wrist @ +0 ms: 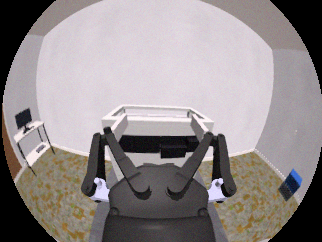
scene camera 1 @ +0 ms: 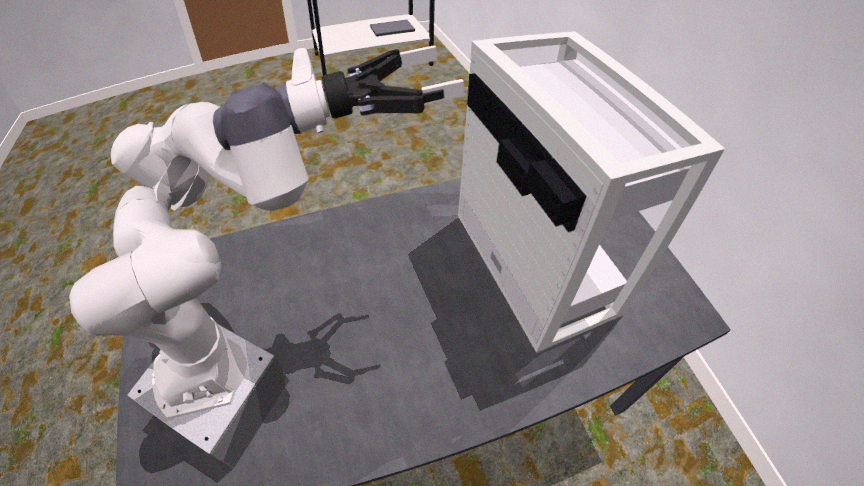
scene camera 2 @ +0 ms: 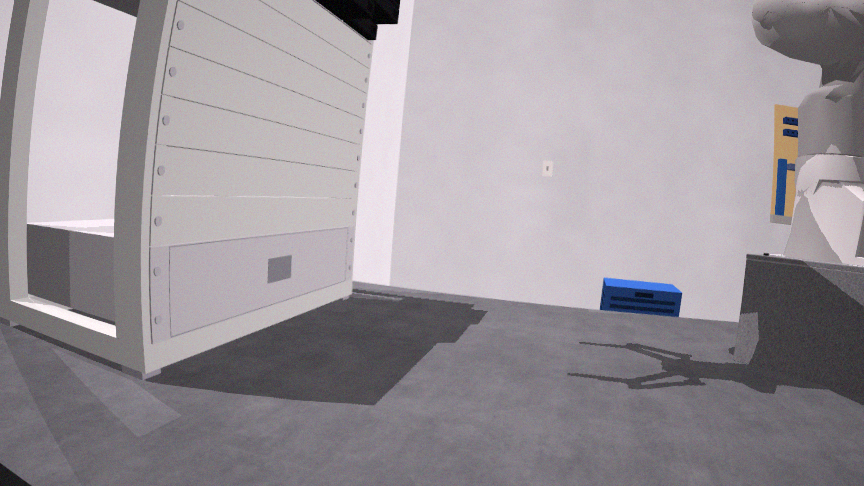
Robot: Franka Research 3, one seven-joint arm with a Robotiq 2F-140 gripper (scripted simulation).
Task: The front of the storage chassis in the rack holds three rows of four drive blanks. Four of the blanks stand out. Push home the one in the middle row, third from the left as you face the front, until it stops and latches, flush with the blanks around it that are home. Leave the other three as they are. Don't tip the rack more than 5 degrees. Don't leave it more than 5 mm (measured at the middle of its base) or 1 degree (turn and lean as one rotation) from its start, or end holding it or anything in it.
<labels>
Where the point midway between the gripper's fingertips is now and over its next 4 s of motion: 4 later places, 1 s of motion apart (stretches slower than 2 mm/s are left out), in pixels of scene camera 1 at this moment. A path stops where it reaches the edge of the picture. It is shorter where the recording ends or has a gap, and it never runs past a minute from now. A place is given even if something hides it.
My gripper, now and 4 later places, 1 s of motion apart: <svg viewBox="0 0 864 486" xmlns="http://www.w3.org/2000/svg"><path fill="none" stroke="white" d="M448 68L447 81L449 104L454 140L457 178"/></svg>
</labels>
